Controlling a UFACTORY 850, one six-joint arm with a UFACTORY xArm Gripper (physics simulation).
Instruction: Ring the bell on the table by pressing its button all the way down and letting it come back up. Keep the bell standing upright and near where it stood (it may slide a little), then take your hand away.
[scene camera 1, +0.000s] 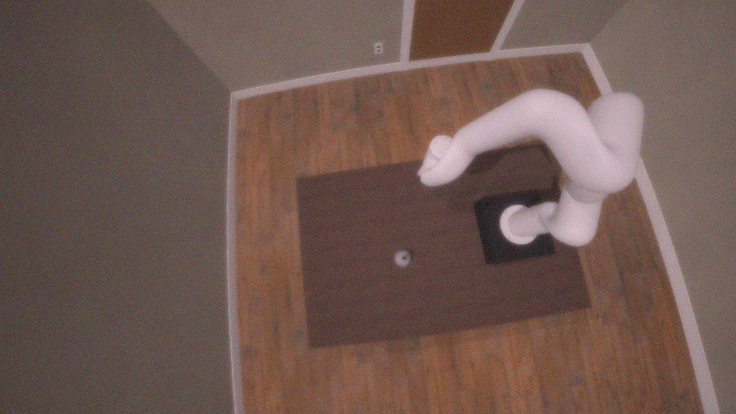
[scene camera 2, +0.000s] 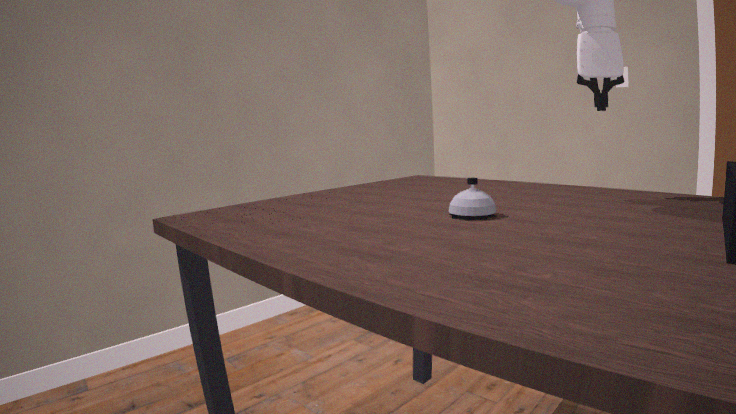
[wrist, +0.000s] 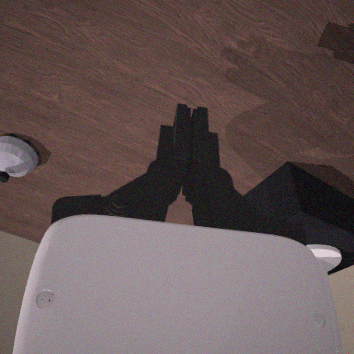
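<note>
A white dome bell (scene camera 1: 402, 258) (scene camera 2: 471, 202) (wrist: 16, 156) stands upright on the brown table (scene camera 1: 349, 308) (scene camera 2: 319, 247) (wrist: 90, 65). Its black button (scene camera 2: 471, 180) (wrist: 4, 176) stands up on top, with nothing touching it. In the wrist view the bell is at the left edge and partly cut off. My gripper (scene camera 2: 601, 109) (wrist: 186, 125) is shut and empty, with its fingers together and pointing down. It hangs high above the table, well apart from the bell, to the upper right of it in scene camera 2. In scene camera 1 the arm hides the fingers.
A black base block (scene camera 1: 491, 242) (scene camera 2: 729, 213) (wrist: 320, 205) under the arm stands on the table at the right in scene camera 1. The white arm (scene camera 1: 545, 115) arches over the table's back right part. Walls and a brown door (scene camera 1: 458, 28) stand beyond the table.
</note>
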